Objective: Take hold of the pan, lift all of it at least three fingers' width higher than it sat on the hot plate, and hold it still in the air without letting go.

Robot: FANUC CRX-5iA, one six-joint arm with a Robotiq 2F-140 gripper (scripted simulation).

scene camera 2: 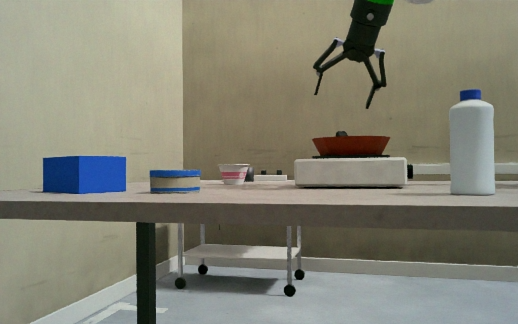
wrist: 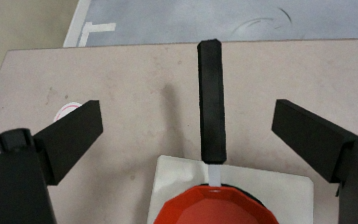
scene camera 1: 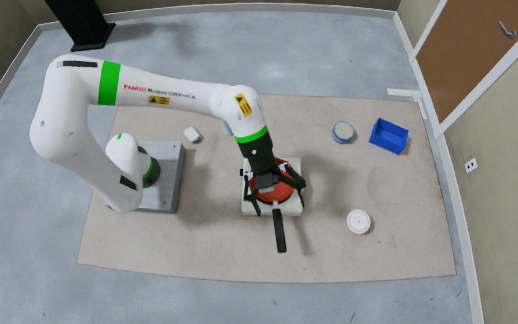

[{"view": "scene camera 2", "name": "my gripper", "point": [341, 99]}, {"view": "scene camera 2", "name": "red pan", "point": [342, 144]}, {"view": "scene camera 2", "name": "white hot plate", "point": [329, 170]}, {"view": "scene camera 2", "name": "blue bin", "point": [72, 174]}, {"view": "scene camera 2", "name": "white bottle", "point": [471, 121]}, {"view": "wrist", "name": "my gripper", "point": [187, 115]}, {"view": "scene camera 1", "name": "my gripper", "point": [281, 209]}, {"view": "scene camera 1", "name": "white hot plate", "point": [291, 206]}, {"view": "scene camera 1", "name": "blue bin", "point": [384, 132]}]
